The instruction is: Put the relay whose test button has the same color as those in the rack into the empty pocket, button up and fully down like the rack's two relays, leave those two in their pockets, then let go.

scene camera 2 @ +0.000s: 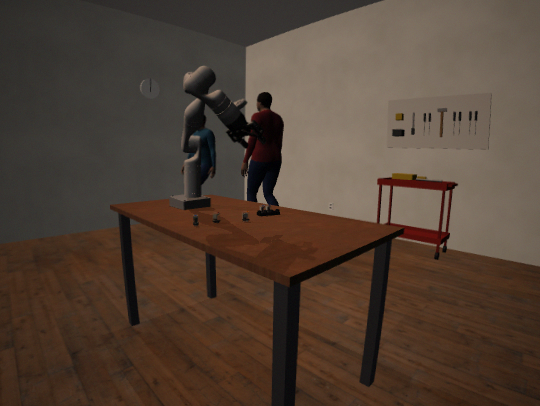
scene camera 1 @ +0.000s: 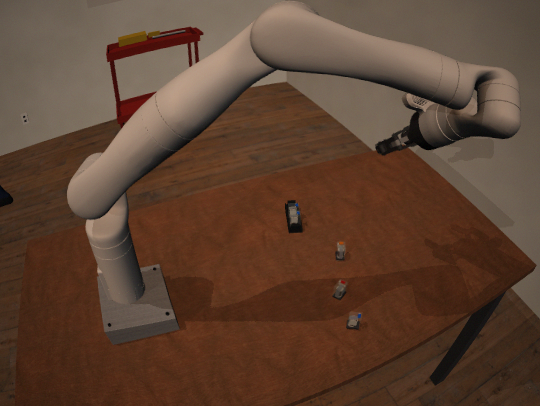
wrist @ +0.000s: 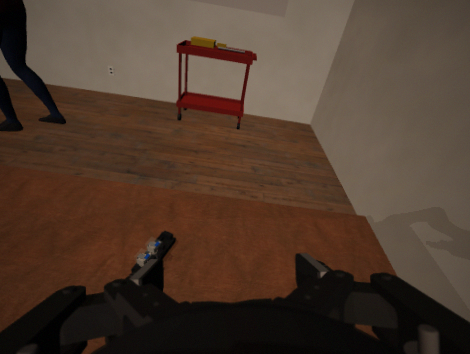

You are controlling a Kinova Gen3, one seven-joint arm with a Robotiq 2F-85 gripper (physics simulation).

In view: the gripper point(scene camera 1: 393, 141).
The gripper shows as well in scene camera 2 point(scene camera 2: 255, 145) and in the wrist view point(wrist: 230, 271).
